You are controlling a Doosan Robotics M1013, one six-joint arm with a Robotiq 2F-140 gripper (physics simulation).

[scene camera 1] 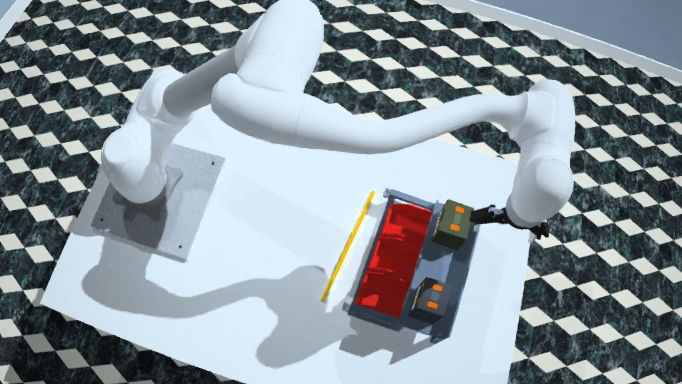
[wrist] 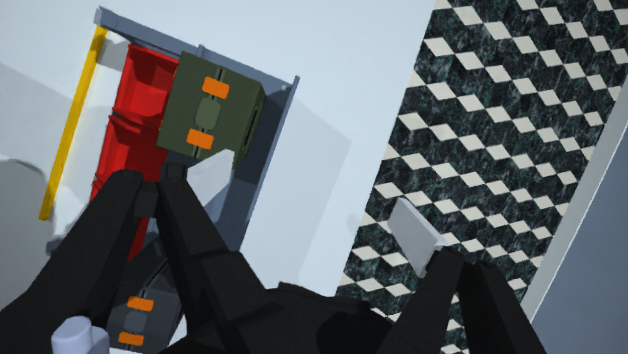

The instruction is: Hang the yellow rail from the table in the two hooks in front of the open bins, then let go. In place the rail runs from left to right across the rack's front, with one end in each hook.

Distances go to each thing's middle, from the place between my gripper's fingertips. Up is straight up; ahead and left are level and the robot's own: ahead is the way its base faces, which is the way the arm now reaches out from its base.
Right now the dark grey case (scene camera 1: 431,298) is 110 mm behind my hand, 210 mm to the right of it and 100 mm below it.
